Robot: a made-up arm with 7 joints. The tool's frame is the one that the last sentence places.
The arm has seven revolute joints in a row. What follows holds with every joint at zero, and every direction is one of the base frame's.
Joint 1 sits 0.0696 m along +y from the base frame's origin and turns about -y.
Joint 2 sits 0.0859 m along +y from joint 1 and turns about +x.
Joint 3 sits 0.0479 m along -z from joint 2 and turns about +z.
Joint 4 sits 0.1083 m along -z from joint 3 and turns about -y.
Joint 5 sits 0.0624 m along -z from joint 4 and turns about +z.
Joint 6 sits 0.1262 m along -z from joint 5 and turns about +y.
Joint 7 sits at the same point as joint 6 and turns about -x.
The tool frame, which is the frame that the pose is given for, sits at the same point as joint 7; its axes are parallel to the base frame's.
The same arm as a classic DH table. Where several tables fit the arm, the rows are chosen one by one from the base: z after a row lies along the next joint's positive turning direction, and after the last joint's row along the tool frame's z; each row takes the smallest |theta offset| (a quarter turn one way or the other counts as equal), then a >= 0, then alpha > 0; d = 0 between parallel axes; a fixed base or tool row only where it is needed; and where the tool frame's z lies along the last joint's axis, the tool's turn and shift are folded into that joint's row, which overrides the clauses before.
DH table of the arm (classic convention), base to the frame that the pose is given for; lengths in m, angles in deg. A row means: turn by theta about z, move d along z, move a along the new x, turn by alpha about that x. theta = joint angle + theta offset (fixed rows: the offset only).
base (fixed): d 0.0000, theta0 0.00, a 0.0000, alpha 90.00
joint 1: d -0.1555, theta0 90.00, a 0.0000, alpha 90.00
joint 2: d 0.0000, theta0 90.00, a 0.0000, alpha 90.00
joint 3: d -0.1562, theta0 90.00, a 0.0000, alpha 90.00
joint 4: d 0.0000, theta0 0.00, a 0.0000, alpha -90.00
joint 5: d -0.1886, theta0 0.00, a 0.0000, alpha -90.00
joint 6: d 0.0000, theta0 -90.00, a 0.0000, alpha 90.00
joint 7: d 0.0000, theta0 90.00, a 0.0000, alpha 90.00
tool (fixed): d 0.0000, theta0 -90.00, a 0.0000, alpha 0.00

